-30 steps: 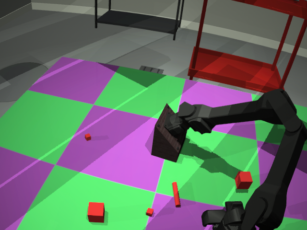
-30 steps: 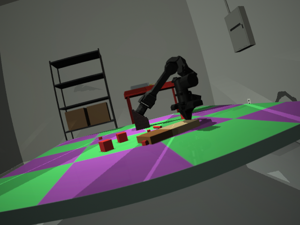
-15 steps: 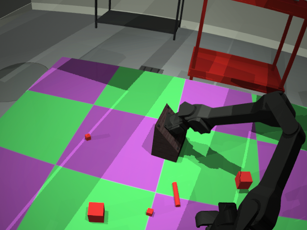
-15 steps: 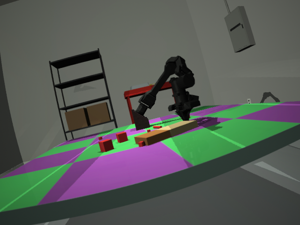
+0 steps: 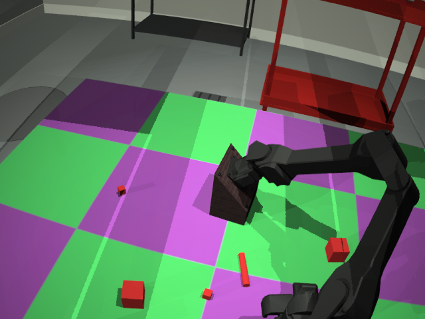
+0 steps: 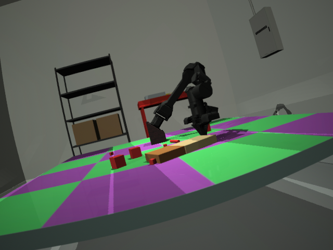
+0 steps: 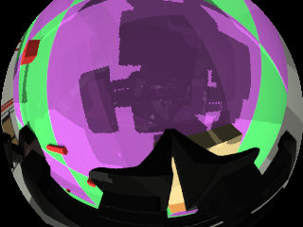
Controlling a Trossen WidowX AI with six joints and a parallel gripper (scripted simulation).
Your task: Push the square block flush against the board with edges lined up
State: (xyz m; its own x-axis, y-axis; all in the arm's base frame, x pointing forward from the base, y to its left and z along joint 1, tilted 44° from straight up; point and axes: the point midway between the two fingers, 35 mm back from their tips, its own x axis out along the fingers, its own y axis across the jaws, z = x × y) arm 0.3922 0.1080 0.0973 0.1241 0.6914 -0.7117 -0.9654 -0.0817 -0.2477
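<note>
My gripper tip is now 70 mm to the left of the board, 60 mm short of it and 10 mm below it. Also, from my gripper tip: red rod 190 mm behind, 90 mm to the right; square block 190 mm to the right, 110 mm ahead.
</note>
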